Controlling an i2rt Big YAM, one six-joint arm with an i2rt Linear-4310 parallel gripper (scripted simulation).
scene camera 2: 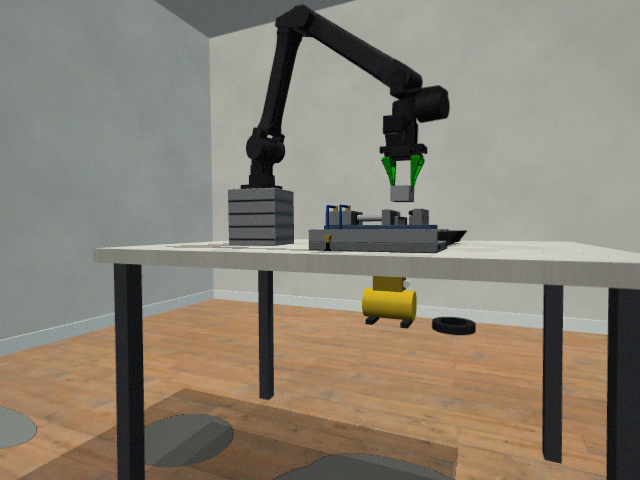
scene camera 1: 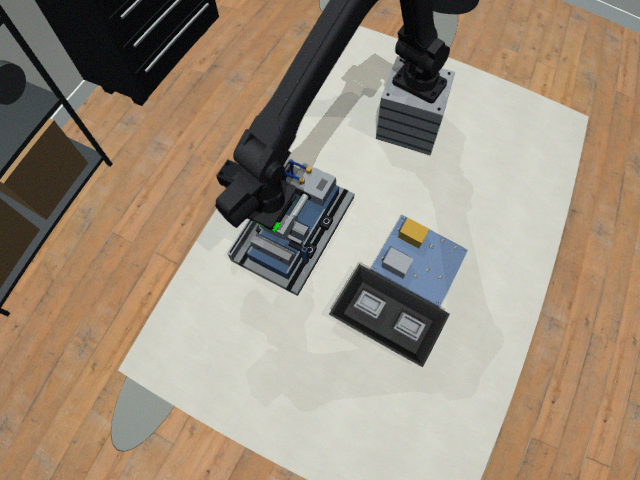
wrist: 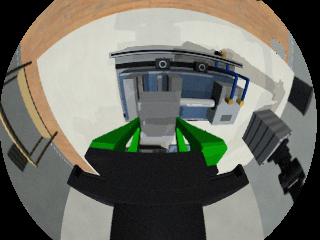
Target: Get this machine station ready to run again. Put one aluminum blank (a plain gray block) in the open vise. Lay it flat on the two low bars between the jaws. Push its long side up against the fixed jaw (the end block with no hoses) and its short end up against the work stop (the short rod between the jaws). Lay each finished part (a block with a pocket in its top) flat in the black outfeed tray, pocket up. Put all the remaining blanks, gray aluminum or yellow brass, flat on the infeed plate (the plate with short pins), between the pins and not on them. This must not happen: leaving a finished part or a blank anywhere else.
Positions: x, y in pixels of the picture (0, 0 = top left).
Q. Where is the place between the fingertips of my gripper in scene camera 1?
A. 276, 221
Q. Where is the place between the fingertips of my gripper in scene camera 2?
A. At 402, 189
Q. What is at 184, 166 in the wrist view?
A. My gripper.
